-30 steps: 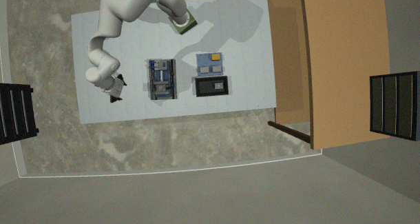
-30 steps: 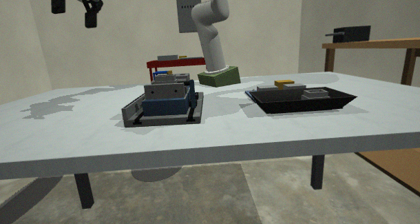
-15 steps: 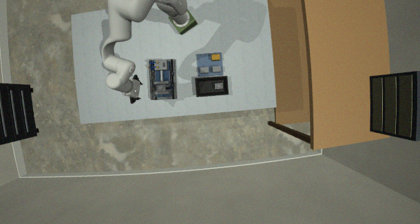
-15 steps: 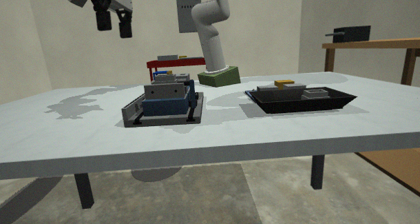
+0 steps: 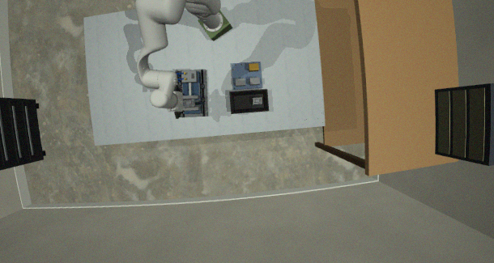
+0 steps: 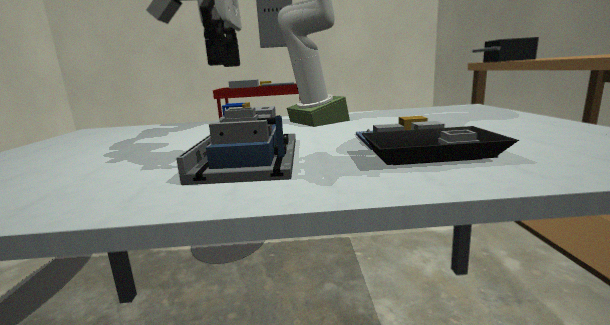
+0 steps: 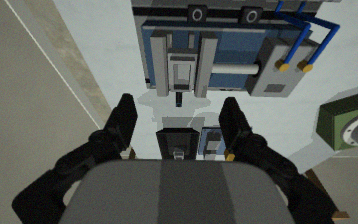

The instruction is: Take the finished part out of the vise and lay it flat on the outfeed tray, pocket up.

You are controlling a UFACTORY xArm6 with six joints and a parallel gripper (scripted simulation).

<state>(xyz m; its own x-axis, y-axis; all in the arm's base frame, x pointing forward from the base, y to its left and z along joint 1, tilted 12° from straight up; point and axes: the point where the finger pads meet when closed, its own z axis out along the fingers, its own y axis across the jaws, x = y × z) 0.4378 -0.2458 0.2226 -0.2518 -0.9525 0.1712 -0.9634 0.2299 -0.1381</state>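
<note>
Right now my hand is 6 cm past the vise, 3 cm to the right of it and 16 cm above it. From my hand the other things lie so: blue fixture plate (8 cm behind, 40 cm to the left, 20 cm below); cylinder (16 cm behind, 6 cm to the left, 13 cm below); brass block (12 cm behind, 45 cm to the left, 18 cm below).
</note>
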